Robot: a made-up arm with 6 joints. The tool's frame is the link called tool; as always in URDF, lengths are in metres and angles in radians. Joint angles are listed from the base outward. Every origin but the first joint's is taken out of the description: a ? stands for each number. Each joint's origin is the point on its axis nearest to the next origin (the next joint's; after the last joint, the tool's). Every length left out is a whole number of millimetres.
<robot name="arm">
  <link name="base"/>
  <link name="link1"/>
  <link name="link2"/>
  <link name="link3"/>
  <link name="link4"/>
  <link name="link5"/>
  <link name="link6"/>
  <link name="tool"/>
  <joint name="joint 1" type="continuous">
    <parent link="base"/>
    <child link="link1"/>
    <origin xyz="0 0 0.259"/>
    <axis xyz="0 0 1"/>
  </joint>
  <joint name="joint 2" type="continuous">
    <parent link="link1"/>
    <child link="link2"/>
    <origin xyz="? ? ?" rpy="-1.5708 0 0"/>
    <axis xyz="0 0 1"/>
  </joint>
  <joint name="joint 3" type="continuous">
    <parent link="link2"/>
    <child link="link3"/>
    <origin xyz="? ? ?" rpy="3.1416 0 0"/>
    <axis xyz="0 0 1"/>
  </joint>
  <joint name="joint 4" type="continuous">
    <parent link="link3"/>
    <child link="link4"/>
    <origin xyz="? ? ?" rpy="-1.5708 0 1.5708"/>
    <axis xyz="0 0 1"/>
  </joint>
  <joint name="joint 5" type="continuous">
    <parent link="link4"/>
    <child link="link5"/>
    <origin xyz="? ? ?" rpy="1.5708 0 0"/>
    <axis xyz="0 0 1"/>
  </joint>
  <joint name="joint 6" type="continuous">
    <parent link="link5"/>
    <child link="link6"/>
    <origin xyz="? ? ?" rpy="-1.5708 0 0"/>
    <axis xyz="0 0 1"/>
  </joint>
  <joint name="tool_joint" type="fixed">
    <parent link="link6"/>
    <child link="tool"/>
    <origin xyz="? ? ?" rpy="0 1.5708 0"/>
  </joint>
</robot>
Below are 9 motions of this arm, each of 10 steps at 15 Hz.
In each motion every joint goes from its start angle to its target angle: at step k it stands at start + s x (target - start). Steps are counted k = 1, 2, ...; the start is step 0. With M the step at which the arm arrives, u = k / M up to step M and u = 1 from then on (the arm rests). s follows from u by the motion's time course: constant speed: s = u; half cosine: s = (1 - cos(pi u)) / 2; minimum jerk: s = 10 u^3 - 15 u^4 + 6 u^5.
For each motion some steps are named. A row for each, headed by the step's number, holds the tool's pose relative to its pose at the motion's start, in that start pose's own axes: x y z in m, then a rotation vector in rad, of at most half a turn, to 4 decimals.
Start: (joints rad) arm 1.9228 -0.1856 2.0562 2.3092 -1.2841 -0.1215
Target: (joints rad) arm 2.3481 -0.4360 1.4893 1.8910 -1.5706 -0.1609
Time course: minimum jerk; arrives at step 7
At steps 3, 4, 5, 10:
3: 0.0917 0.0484 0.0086 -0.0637 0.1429 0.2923
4: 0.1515 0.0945 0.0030 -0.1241 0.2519 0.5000
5: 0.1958 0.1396 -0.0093 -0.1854 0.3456 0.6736
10: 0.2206 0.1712 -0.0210 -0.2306 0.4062 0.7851

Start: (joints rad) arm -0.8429 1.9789 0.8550 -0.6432 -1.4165 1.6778
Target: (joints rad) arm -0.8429 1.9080 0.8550 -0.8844 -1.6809 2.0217
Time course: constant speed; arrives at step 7
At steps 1, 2, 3, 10:
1: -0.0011 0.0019 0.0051 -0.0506 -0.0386 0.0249
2: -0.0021 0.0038 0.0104 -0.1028 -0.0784 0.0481
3: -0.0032 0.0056 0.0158 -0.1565 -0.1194 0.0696
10: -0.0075 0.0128 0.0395 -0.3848 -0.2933 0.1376

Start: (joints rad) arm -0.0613 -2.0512 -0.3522 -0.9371 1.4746 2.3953
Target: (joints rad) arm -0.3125 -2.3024 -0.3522 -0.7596 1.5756 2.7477
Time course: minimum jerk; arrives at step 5
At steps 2, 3, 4, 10:
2: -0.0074 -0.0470 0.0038 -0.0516 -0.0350 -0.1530
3: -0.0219 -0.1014 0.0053 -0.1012 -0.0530 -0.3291
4: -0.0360 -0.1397 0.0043 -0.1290 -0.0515 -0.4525
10: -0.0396 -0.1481 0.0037 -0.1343 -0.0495 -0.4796

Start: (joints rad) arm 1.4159 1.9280 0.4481 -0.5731 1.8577 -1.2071
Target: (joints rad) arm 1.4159 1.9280 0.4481 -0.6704 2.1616 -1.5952
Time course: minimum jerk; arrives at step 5
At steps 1, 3, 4, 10:
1: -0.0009 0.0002 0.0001 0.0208 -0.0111 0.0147
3: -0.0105 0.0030 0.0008 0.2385 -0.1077 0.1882
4: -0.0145 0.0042 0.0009 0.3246 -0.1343 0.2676
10: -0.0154 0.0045 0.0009 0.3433 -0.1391 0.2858

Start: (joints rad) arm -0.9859 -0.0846 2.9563 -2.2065 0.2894 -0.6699
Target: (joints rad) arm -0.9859 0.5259 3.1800 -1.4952 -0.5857 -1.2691
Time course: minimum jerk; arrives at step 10
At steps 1, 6, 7, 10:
1: -0.0025 0.0007 0.0031 -0.0015 0.0038 -0.0041
6: -0.2293 0.0853 0.1923 -0.0859 0.1129 -0.5258
7: -0.2864 0.1120 0.2174 -0.0917 0.0734 -0.6823
10: -0.3471 0.1424 0.2362 -0.0913 0.0022 -0.8532

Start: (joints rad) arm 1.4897 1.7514 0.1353 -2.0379 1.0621 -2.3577
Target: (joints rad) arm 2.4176 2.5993 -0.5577 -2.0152 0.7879 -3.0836
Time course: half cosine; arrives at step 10
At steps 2, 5, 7, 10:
2: 0.0157 0.0446 0.0603 -0.0854 0.0464 0.0225
5: 0.1213 0.2667 0.1755 -0.3730 0.3384 0.1739
7: 0.1896 0.4050 0.1345 -0.4814 0.6493 0.3132
10: 0.2108 0.4726 0.0719 -0.4955 0.9126 0.4075

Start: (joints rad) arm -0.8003 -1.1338 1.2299 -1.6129 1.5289 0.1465
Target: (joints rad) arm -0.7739 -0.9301 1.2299 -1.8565 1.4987 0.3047
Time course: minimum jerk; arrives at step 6
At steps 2, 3, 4, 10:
2: -0.0034 -0.0371 -0.0055 -0.0731 0.0088 -0.0563
3: -0.0087 -0.0879 -0.0106 -0.1728 0.0210 -0.1348
4: -0.0146 -0.1380 -0.0130 -0.2709 0.0331 -0.2143
10: -0.0193 -0.1737 -0.0130 -0.3407 0.0419 -0.2725

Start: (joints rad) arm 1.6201 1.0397 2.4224 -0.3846 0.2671 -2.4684
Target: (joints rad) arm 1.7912 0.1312 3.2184 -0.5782 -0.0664 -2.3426
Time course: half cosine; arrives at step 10
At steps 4, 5, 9, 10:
4: 0.1615 0.0547 -0.3013 0.1269 0.4562 0.1183
5: 0.1847 0.0993 -0.4417 0.1728 0.6631 0.1731
9: 0.0753 0.2769 -0.8093 0.2443 1.3081 0.3639
10: 0.0634 0.2863 -0.8237 0.2444 1.3414 0.3751

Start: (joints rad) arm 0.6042 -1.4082 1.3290 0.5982 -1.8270 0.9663
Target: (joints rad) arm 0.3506 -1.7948 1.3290 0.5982 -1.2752 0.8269
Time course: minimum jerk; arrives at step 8
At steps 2, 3, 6, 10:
2: -0.0413 0.0140 -0.0108 0.0190 -0.0523 -0.0903
3: -0.1079 0.0413 -0.0299 0.0481 -0.1432 -0.2378
6: -0.3203 0.1766 -0.1144 0.1276 -0.5180 -0.7448
10: -0.3504 0.2037 -0.1311 0.1369 -0.5876 -0.8243

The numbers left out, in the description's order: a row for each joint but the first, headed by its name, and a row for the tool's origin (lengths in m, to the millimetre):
joint 2: 0 0 0
joint 3: 0 -0.537 0
joint 4: 0.382 0 0
joint 5: 0 -0.165 0
joint 6: 0 0 0
tool: 0 0 0

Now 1 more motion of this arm.
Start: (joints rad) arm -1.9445 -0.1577 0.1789 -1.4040 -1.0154 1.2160
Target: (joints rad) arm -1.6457 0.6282 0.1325 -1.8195 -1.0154 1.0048
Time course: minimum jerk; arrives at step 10
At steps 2, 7, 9, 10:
2: 0.0202 -0.0135 -0.0183 0.0660 0.0073 0.0226
7: 0.2603 -0.0589 -0.3301 0.9421 0.1904 0.1916
9: 0.2931 -0.0404 -0.4001 1.1083 0.2444 0.1894
10: 0.2947 -0.0392 -0.4040 1.1174 0.2475 0.1888

